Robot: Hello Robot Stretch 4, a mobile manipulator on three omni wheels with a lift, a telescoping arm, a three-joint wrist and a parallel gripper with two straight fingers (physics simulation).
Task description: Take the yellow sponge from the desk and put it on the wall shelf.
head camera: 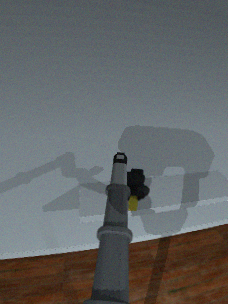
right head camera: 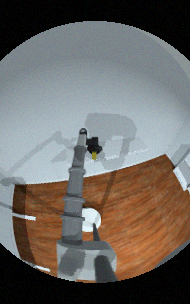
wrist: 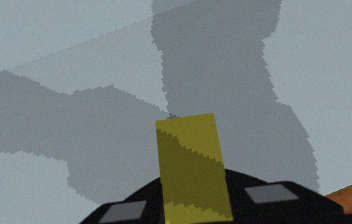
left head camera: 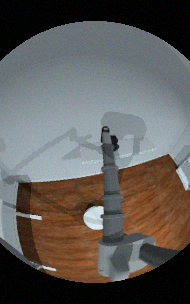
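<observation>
The yellow sponge [head camera: 133,203] [right head camera: 94,156] [wrist: 192,170] is held between the fingers of my gripper [head camera: 134,197] [right head camera: 94,151] [wrist: 194,187], which is shut on it. The sponge sticks out past the fingers. The pale wall shelf [head camera: 167,190] [right head camera: 139,146] [wrist: 120,55] shows as a long board behind and below the sponge, with dark shadows of the arm across it. In the head camera view the sponge overlaps the shelf's front part. I cannot tell the exact gap between sponge and shelf. In the left head view the arm partly hides the gripper, and the sponge does not show.
My telescoping arm [head camera: 116,235] [left head camera: 112,200] [right head camera: 74,200] reaches forward over the brown wooden floor [head camera: 50,280] [right head camera: 140,210]. A pale round disc [left head camera: 93,217] [right head camera: 91,220] shows near the arm. A pale wall [head camera: 100,65] rises behind the shelf. White pieces show at the right side.
</observation>
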